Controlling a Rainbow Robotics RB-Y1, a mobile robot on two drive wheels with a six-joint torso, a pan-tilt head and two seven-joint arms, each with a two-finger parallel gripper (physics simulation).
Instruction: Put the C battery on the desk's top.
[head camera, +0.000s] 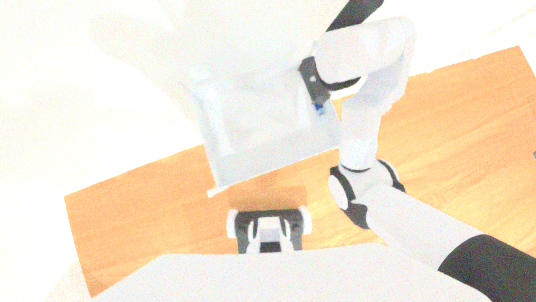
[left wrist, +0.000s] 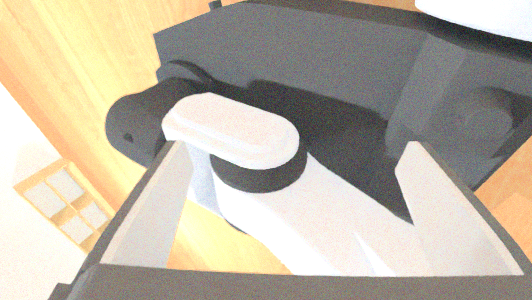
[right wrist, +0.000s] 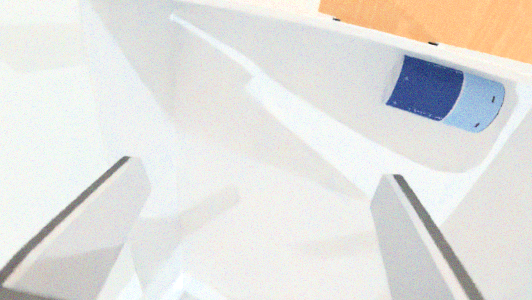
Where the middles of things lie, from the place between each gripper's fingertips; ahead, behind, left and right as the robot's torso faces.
The C battery (right wrist: 460, 99) lies 75 cm ahead of my left hand, 42 cm to the right of it and 26 cm above it.
Right now my right hand is 5 cm past the C battery, 6 cm to the left of it and 6 cm above it.
